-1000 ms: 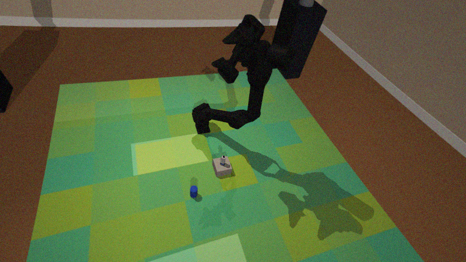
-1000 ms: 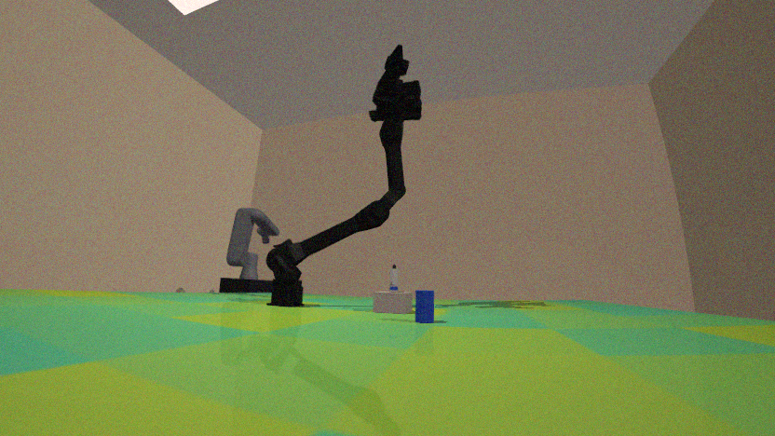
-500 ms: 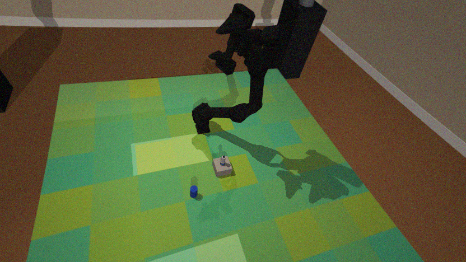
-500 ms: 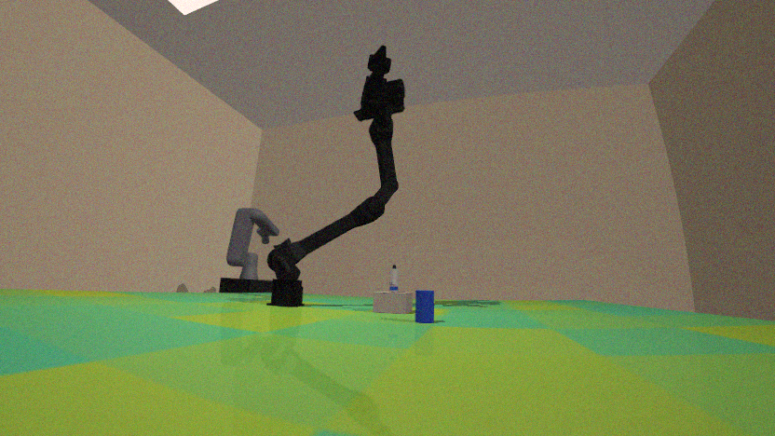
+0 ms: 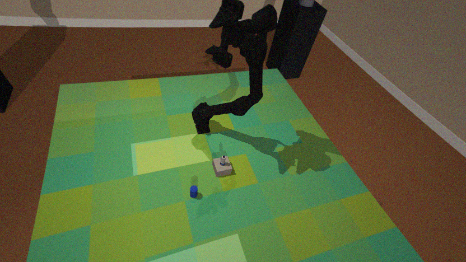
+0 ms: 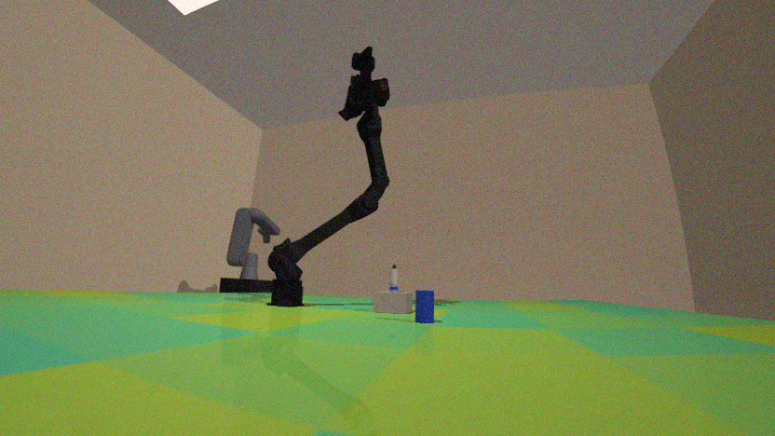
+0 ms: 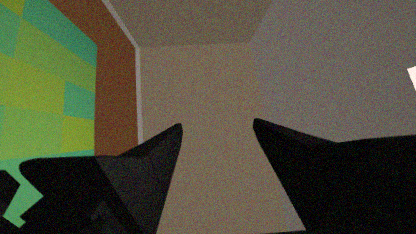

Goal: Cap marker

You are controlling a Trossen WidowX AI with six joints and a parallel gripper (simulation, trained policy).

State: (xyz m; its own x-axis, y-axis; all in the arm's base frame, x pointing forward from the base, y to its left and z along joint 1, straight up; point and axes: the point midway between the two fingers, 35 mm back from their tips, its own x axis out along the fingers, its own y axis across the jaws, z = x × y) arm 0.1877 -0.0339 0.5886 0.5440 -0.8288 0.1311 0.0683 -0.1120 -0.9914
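The blue cap is 14 cm ahead of my gripper tip, 6 cm to the right of it and 57 cm below it. Also, from my gripper tip: grey holder block (5 cm ahead, 9 cm to the left, 57 cm below).
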